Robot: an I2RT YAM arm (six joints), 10 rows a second.
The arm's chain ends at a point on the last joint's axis. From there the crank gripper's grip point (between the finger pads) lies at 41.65 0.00 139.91 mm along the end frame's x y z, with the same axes.
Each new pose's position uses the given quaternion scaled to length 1; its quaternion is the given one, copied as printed.
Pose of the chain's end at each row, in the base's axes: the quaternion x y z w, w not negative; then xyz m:
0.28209, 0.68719, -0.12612, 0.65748, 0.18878, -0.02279, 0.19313
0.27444, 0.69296, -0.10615, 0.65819, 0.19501, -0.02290, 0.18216
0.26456, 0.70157, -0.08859, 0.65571, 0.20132, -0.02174, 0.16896
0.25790, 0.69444, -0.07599, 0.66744, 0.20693, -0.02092, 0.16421
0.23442, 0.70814, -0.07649, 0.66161, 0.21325, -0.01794, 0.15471
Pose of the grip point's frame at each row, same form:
0.28209, 0.68719, -0.12612, 0.65748, 0.30624, -0.08970, 0.13803
0.27444, 0.69296, -0.10615, 0.65819, 0.31520, -0.08401, 0.12621
0.26456, 0.70157, -0.08859, 0.65571, 0.32348, -0.07705, 0.11128
0.25790, 0.69444, -0.07599, 0.66744, 0.33214, -0.07316, 0.11033
0.23442, 0.70814, -0.07649, 0.66161, 0.33872, -0.06688, 0.09840

